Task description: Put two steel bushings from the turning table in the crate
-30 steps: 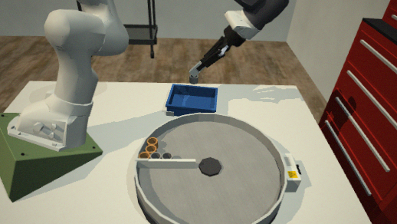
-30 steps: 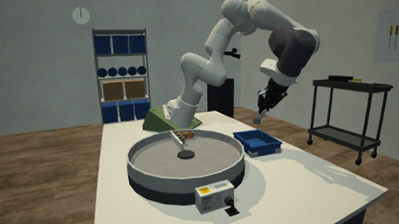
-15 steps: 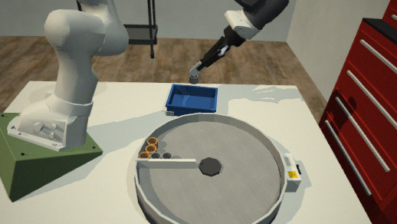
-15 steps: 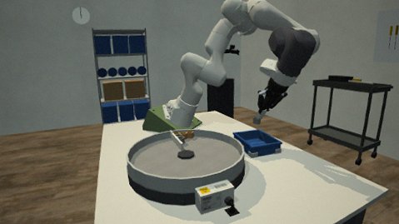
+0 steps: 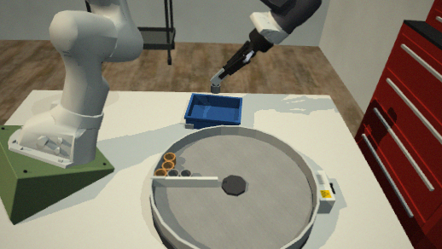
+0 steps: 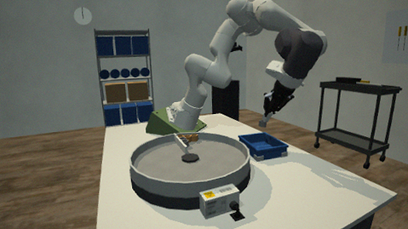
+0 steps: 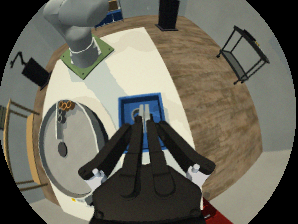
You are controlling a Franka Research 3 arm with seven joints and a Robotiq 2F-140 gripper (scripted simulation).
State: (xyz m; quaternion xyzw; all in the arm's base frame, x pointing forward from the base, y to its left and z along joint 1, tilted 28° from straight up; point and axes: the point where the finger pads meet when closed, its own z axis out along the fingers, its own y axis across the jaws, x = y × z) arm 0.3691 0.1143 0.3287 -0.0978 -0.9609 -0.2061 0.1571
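Right now my hand is 2 cm past the blue crate, 1 cm to the left of it and 14 cm above it. Round my hand: turning table: 37 cm to the right, 11 cm below.
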